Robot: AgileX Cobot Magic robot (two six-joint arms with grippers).
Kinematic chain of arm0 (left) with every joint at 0, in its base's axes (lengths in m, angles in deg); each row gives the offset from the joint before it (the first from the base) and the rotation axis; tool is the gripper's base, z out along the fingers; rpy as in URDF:
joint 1: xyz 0 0 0.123 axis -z
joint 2: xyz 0 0 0 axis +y
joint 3: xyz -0.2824 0 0.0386 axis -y
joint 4: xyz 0.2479 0 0.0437 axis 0.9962 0 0.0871
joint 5: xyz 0 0 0 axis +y
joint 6: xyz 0.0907 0 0.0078 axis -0.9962 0 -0.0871
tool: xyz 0 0 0 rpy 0 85 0
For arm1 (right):
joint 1: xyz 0 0 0.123 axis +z
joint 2: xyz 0 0 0 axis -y
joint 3: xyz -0.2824 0 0.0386 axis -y
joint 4: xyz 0.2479 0 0.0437 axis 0.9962 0 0.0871
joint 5: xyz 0 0 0 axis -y
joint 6: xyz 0.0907 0 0.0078 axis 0.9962 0 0.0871
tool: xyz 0 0 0 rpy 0 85 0
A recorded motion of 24 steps. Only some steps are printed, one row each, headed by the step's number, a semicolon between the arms.
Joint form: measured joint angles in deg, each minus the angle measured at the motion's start. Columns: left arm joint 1, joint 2, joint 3, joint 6, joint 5, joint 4; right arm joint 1, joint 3, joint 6, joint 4, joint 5, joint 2.
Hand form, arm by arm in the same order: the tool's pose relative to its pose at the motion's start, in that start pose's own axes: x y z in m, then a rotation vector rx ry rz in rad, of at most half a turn. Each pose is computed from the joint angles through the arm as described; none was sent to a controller.
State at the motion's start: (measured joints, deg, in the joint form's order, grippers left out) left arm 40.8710 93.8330 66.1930 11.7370 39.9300 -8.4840; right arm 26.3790 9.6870 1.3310 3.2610 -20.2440 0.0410
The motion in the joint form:
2: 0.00 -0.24 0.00 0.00 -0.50 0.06; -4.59 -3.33 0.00 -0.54 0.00 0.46
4: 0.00 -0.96 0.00 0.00 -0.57 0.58; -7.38 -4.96 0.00 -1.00 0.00 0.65
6: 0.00 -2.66 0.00 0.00 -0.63 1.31; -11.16 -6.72 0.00 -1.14 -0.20 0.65
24: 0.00 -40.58 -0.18 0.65 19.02 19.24; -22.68 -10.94 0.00 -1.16 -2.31 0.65
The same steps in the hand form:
2: -0.0009 -0.0003 -0.0015 0.0024 -0.0126 0.0012; 0.0180 -0.0057 0.0048 0.0862 0.0439 0.0017
4: -0.0016 -0.0004 -0.0060 0.0009 -0.0269 0.0093; 0.0269 -0.0091 0.0067 0.1385 0.0658 0.0021
6: -0.0026 -0.0010 -0.0166 0.0021 -0.0578 0.0216; 0.0370 -0.0135 0.0085 0.2063 0.0953 0.0124
24: 0.0754 0.0264 -0.2300 -0.1650 -0.4228 0.1844; 0.0641 -0.0258 0.0092 0.4074 0.1891 0.0655

